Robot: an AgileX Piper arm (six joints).
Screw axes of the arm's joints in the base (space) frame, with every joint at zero. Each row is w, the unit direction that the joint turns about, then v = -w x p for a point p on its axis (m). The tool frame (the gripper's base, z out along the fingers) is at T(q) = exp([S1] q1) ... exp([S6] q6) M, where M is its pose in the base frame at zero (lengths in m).
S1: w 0 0 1 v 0 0 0
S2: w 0 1 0 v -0.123 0 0
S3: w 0 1 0 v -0.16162 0 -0.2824
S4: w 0.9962 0 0.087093 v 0 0.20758 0
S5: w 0 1 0 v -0.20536 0 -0.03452
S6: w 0.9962 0 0.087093 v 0 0.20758 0
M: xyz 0.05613 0 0.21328 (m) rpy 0 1.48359 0 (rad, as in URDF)
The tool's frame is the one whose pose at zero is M.
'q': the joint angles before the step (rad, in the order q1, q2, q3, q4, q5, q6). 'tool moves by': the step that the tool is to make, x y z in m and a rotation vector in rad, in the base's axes. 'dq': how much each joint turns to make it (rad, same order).
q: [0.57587, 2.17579, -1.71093, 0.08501, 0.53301, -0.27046]
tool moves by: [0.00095, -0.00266, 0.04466, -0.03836, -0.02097, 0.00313]
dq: [0.00049, -0.03991, -0.11246, -0.06874, 0.15494, 0.03188]
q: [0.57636, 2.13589, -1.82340, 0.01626, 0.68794, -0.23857]
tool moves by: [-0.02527, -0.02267, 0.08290, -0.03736, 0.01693, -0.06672]
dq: [0.00000, -0.13862, -0.10606, -0.07361, 0.28070, 0.08539]
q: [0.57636, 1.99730, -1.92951, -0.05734, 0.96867, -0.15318]
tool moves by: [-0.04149, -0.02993, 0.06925, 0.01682, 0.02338, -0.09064]
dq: [0.00077, -0.15668, -0.04333, -0.02687, 0.21657, 0.08958]
